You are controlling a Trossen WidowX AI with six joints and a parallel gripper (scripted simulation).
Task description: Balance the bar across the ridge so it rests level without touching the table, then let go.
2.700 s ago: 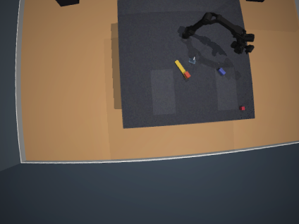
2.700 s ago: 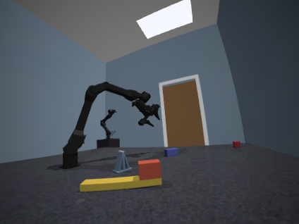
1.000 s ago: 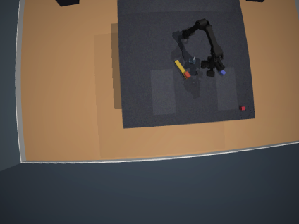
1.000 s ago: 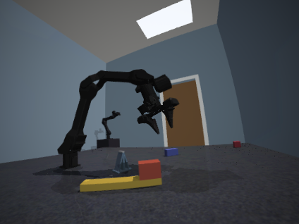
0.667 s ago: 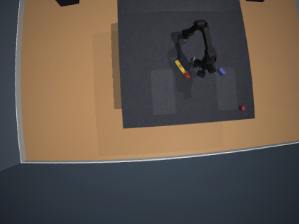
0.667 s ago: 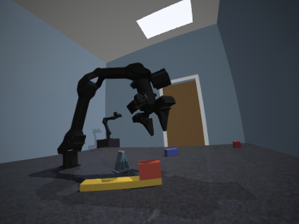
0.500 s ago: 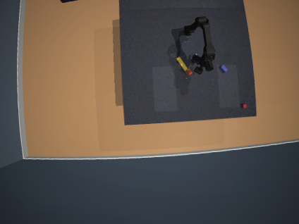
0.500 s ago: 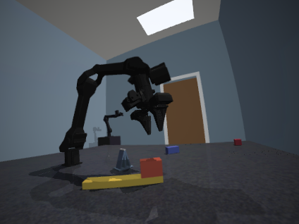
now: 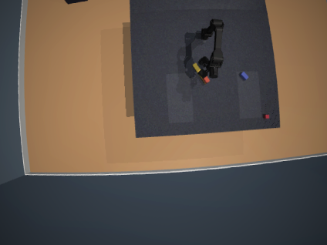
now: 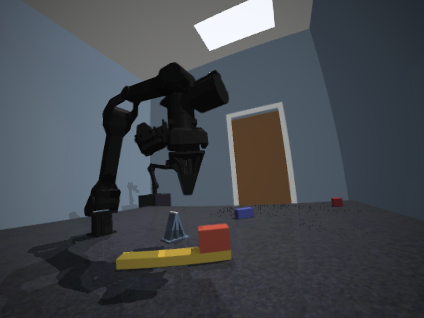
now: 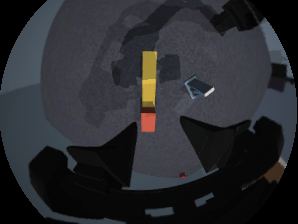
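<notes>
My gripper tip is now 10 cm past the grey-blue ridge, 8 cm to the right of it and 8 cm above it. The rest, counted from my gripper tip: small blue block 36 cm to the left, 10 cm below, 2 cm ahead; then small red cube 55 cm to the left, 38 cm ahead, 10 cm below.
</notes>
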